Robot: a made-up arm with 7 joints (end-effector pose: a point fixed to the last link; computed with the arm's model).
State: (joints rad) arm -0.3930 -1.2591 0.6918 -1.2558 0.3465 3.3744 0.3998
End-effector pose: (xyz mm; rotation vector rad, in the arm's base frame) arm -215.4 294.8 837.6 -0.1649 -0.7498 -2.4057
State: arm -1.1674 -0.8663 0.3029 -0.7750 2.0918 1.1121 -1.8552
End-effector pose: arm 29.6 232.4 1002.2 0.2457 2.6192 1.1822
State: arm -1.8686 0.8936 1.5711 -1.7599 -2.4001 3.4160 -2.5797
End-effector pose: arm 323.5 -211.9 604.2 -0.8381 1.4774 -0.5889
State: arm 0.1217 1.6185 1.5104 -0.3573 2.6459 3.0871 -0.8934
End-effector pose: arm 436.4 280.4 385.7 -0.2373 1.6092 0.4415
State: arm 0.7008 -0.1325 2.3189 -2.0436 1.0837 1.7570 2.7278
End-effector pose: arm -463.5 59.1 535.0 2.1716 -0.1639 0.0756
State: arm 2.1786 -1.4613 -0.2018 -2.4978 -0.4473 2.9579 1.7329
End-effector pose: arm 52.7 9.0 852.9 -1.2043 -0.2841 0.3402
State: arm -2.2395 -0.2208 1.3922 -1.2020 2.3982 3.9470 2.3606
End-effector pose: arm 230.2 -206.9 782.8 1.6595 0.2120 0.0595
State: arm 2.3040 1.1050 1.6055 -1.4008 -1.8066 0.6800 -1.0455
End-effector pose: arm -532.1 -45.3 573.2 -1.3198 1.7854 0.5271
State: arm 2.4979 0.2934 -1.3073 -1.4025 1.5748 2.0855 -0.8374
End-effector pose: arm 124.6 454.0 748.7 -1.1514 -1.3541 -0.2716
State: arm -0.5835 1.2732 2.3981 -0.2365 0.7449 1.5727 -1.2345
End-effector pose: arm 478.0 -193.5 727.2 0.1440 -0.5062 -1.6216
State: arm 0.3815 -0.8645 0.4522 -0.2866 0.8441 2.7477 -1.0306
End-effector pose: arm -302.0 -117.3 894.2 0.6918 -0.6076 -2.5397
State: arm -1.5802 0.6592 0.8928 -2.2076 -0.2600 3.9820 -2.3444
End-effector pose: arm 286.0 -280.7 462.0 1.2835 1.1612 0.4891
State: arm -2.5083 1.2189 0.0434 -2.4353 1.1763 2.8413 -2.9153
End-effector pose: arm -173.6 -67.9 116.5 -2.4330 1.0510 -0.8173
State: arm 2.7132 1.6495 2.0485 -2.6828 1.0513 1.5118 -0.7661
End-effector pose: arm -73.2 -284.2 614.8 -1.0486 -0.3073 -1.5733
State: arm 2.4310 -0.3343 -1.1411 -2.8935 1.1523 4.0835 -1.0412
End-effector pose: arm 118.4 220.3 510.5 -2.5240 -1.2248 -1.3593
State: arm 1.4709 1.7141 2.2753 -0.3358 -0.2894 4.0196 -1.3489
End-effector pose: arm -21.4 461.7 466.0 -1.9767 -0.3489 -1.1323
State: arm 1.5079 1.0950 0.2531 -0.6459 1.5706 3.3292 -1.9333
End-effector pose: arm 43.5 514.9 448.0 -1.3384 -1.4378 -1.2853
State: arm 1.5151 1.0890 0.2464 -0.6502 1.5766 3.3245 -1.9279
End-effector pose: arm 41.1 515.5 449.6 -1.3327 -1.4360 -1.2771
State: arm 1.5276 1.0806 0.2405 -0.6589 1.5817 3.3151 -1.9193
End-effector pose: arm 35.6 516.6 451.3 -1.3196 -1.4375 -1.2589
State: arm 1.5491 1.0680 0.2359 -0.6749 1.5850 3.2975 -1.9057
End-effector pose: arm 24.7 518.7 453.3 -1.2936 -1.4450 -1.2241
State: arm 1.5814 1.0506 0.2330 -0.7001 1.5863 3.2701 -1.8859
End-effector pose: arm 7.3 521.3 455.4 -1.2532 -1.4598 -1.1682
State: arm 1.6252 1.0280 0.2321 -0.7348 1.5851 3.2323 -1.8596
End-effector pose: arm -17.4 523.9 457.8 -1.1977 -1.4816 -1.0894
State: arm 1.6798 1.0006 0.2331 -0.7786 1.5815 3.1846 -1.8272
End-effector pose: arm -49.2 525.2 460.2 -1.1288 -1.5098 -0.9881
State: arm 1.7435 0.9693 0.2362 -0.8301 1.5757 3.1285 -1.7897
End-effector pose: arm -87.3 523.9 462.5 -1.0495 -1.5426 -0.8663
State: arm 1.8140 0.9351 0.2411 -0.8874 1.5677 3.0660 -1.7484
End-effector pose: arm -130.1 518.6 464.7 -0.9628 -1.5787 -0.7281
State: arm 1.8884 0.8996 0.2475 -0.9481 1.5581 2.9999 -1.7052
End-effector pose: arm -175.4 508.4 466.6 -0.8726 -1.6165 -0.5792
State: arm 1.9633 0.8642 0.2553 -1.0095 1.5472 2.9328 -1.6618
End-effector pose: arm -220.8 493.3 468.1 -0.7824 -1.6542 -0.4259
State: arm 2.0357 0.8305 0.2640 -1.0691 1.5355 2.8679 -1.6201
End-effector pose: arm -263.9 473.9 469.1 -0.6955 -1.6907 -0.2753
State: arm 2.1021 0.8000 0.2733 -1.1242 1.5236 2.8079 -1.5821
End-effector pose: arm -302.3 451.9 469.6 -0.6152 -1.7246 -0.1348
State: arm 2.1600 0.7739 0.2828 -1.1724 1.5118 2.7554 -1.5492
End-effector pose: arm -334.8 429.3 469.7 -0.5439 -1.7547 -0.0106
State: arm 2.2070 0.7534 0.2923 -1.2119 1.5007 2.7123 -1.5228
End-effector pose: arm -360.4 408.4 469.4 -0.4840 -1.7801 0.0923
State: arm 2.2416 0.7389 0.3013 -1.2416 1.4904 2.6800 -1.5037
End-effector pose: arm -379.0 391.3 468.8 -0.4370 -1.8002 0.1700
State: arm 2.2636 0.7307 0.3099 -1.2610 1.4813 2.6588 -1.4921
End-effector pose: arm -391.3 379.0 467.9 -0.4035 -1.8145 0.2221
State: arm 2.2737 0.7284 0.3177 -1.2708 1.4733 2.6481 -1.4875
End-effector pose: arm -398.0 372.1 466.8 -0.3831 -1.8235 0.2495
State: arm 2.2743 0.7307 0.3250 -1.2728 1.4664 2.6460 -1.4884
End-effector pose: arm -400.5 369.7 465.7 -0.3734 -1.8280 0.2573
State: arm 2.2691 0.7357 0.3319 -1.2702 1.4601 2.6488 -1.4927
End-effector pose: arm -400.4 370.2 464.5 -0.3701 -1.8299 0.2532
